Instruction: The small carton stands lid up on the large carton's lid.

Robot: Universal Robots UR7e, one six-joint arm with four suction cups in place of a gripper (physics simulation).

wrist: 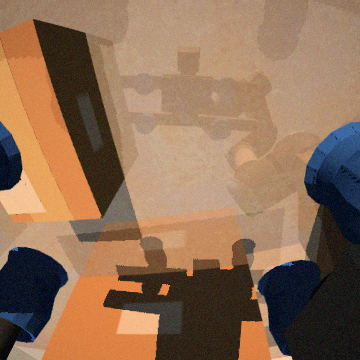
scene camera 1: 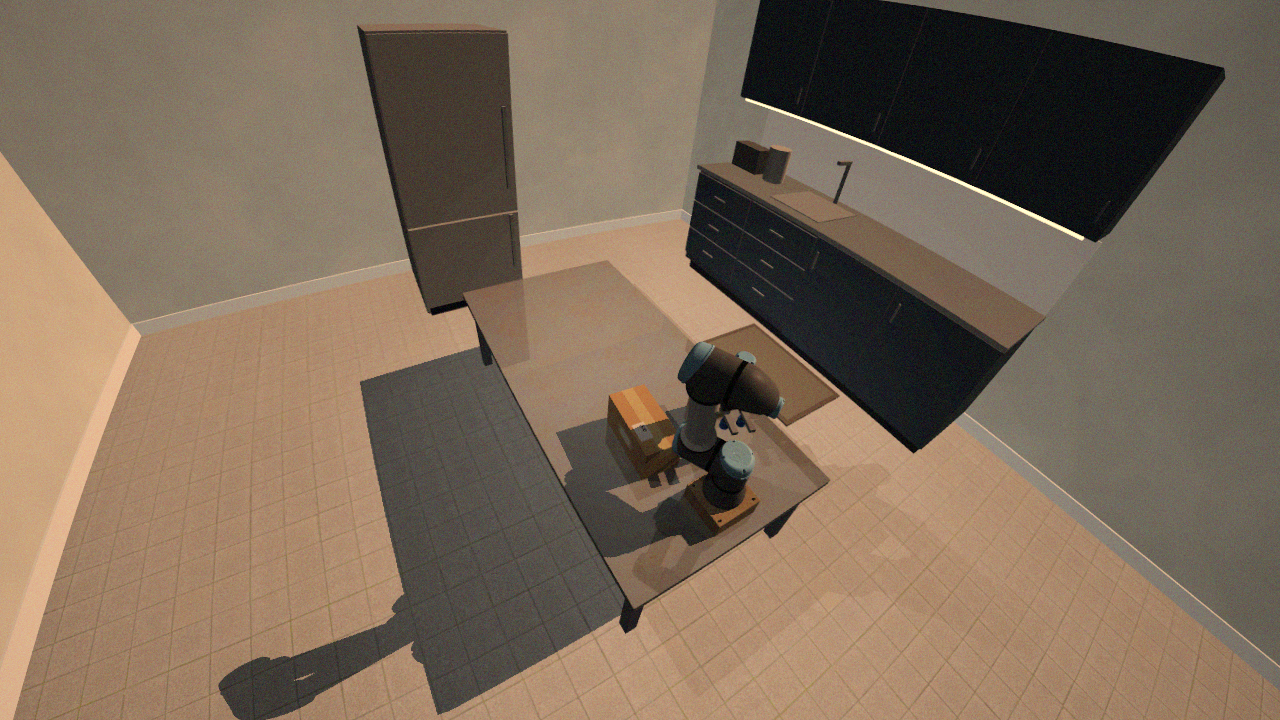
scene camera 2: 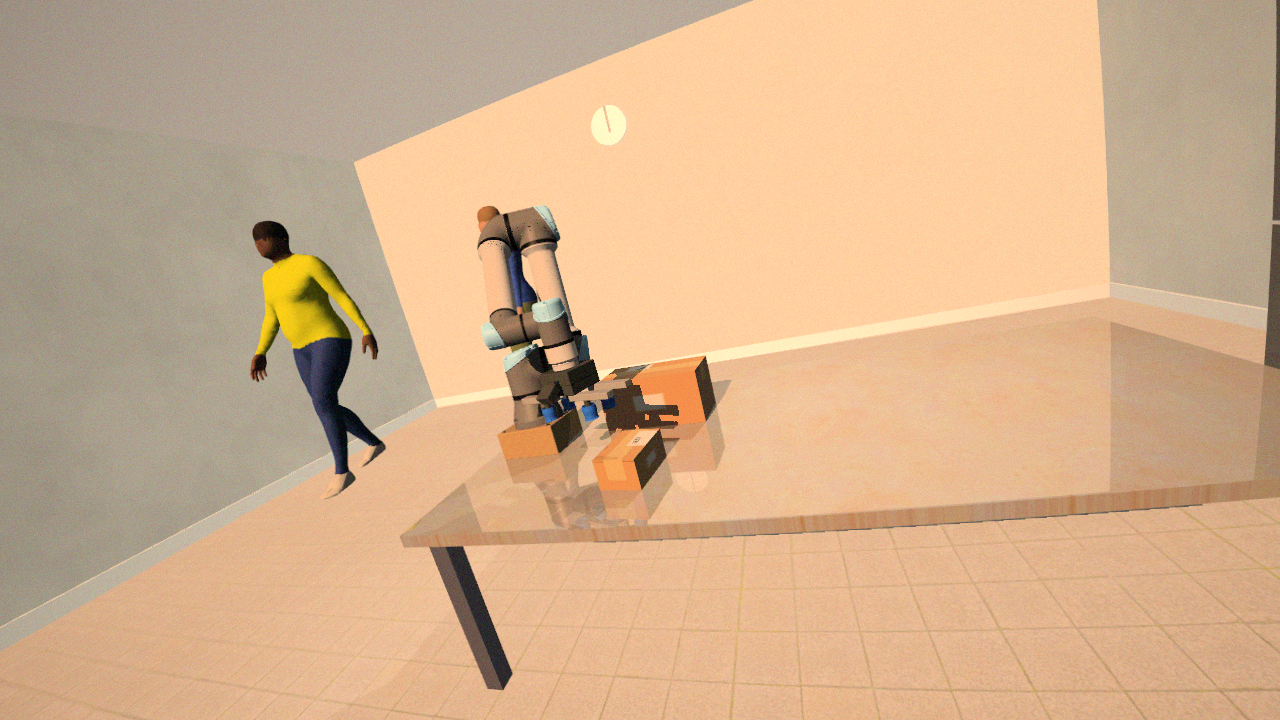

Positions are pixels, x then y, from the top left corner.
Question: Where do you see the suction head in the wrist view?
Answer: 38,277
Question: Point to a large carton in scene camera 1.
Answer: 644,431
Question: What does the small carton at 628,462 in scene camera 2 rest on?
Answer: The table.
